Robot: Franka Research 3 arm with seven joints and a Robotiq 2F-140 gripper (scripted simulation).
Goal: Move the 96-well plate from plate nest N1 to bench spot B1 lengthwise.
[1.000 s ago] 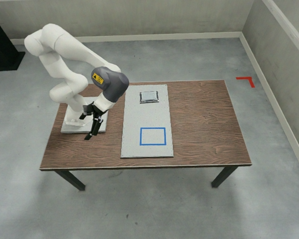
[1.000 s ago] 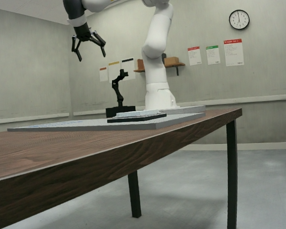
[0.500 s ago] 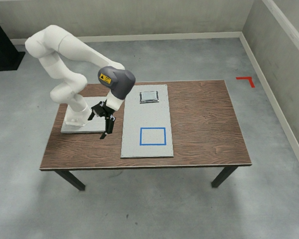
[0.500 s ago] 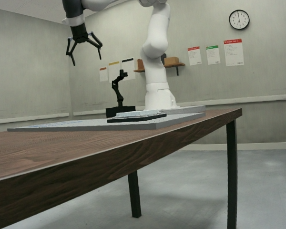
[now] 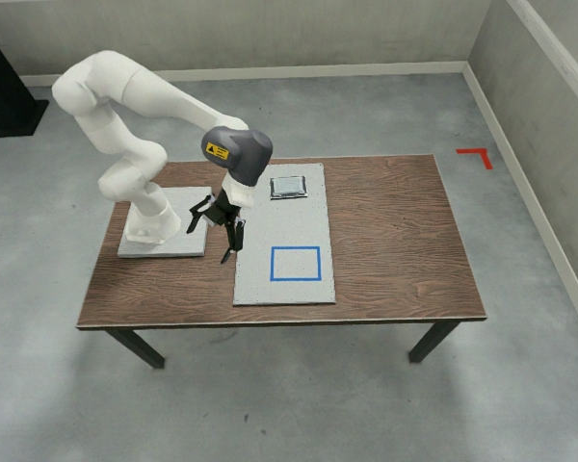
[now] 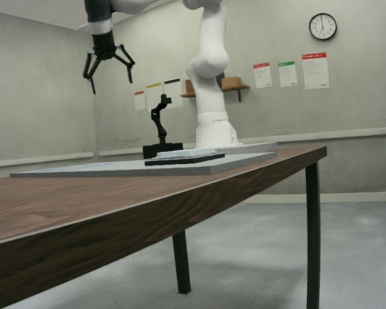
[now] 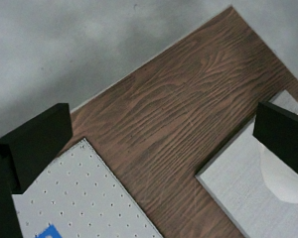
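My hand is 270 mm short of the clear 96-well plate, 460 mm to the right of it and 270 mm above it. The rest, counted from my hand: black plate nest: 270 mm ahead, 460 mm to the left, 280 mm below.
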